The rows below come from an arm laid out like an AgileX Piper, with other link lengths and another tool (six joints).
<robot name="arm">
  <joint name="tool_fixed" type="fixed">
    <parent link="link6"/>
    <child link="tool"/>
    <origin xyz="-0.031 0.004 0.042" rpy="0.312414 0 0.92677"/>
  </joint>
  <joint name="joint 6" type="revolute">
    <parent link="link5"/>
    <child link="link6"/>
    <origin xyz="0 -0.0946 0" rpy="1.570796 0 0"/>
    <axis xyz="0 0 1"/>
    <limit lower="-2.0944" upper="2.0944"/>
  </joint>
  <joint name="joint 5" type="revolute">
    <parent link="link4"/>
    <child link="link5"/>
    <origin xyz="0 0 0" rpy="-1.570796 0 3.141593"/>
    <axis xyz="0 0 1"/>
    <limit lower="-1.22" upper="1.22"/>
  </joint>
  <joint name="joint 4" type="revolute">
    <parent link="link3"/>
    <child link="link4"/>
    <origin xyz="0.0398 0.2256 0" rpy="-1.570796 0 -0.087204"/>
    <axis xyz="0 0 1"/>
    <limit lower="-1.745" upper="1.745"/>
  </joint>
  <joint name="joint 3" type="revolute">
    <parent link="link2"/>
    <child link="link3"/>
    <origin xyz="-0.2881 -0.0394 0" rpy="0 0 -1.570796"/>
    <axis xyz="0 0 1"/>
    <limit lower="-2.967" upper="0"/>
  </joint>
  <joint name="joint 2" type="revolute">
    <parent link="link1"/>
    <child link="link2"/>
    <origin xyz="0 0 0" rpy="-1.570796 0 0"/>
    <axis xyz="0 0 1"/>
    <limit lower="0" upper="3.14"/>
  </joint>
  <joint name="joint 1" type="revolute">
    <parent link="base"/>
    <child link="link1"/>
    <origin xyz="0 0 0.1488"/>
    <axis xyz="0 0 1"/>
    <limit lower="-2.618" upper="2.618"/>
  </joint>
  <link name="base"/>
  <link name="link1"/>
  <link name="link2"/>
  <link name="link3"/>
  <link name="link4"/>
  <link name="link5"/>
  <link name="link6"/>
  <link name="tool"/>
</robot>
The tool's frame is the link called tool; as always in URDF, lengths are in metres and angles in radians.
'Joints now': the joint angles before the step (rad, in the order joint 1, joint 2, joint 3, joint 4, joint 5, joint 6). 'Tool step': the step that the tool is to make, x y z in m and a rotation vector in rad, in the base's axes. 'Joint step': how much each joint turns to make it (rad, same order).
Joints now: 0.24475, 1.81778, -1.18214, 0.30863, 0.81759, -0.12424
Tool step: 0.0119, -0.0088, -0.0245, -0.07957, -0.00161, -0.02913
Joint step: -0.00017, 0.06807, -0.00149, -0.10113, -0.06431, 0.07375
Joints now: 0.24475, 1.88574, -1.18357, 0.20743, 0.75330, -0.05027
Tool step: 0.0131, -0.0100, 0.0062, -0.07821, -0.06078, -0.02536
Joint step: 0.00004, 0.00645, -0.03541, -0.13661, -0.02099, 0.10338
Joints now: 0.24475, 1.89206, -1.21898, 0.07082, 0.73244, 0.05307
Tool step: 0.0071, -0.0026, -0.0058, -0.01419, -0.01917, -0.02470
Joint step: -0.00104, 0.02399, -0.00630, -0.03435, -0.03442, 0.04286
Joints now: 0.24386, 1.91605, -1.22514, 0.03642, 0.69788, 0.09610
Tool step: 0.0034, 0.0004, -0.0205, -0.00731, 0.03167, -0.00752
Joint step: -0.00005, 0.05460, -0.00013, -0.00114, -0.02216, 0.00775
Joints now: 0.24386, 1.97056, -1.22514, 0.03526, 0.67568, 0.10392
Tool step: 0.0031, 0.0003, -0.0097, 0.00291, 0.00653, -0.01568
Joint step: -0.00010, 0.02851, -0.00220, 0.00204, -0.02101, 0.01410
